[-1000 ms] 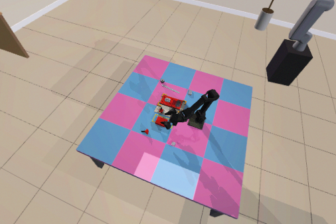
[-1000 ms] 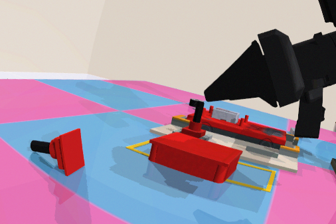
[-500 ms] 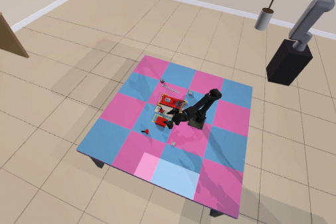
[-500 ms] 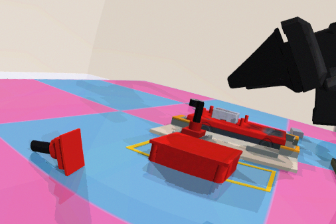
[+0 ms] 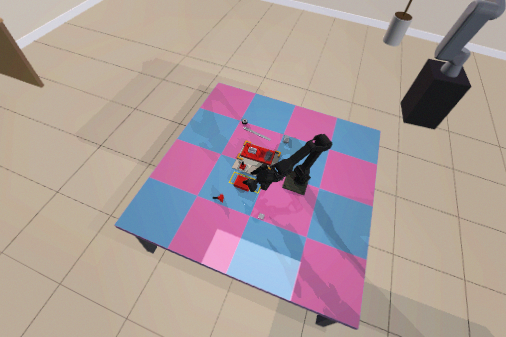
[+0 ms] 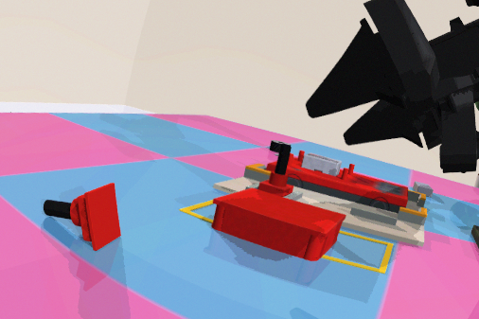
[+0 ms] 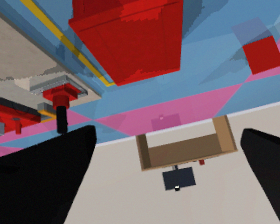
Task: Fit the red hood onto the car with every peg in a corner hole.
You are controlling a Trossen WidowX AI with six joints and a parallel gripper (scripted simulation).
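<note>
Right now the red hood is 20 mm ahead of my gripper tip, 10 mm to the right of it and 80 mm below it. Round my gripper tip: grey jig (10 mm behind, 220 mm to the right, 90 mm below); grey engine block (30 mm ahead, 240 mm to the right, 70 mm below).
</note>
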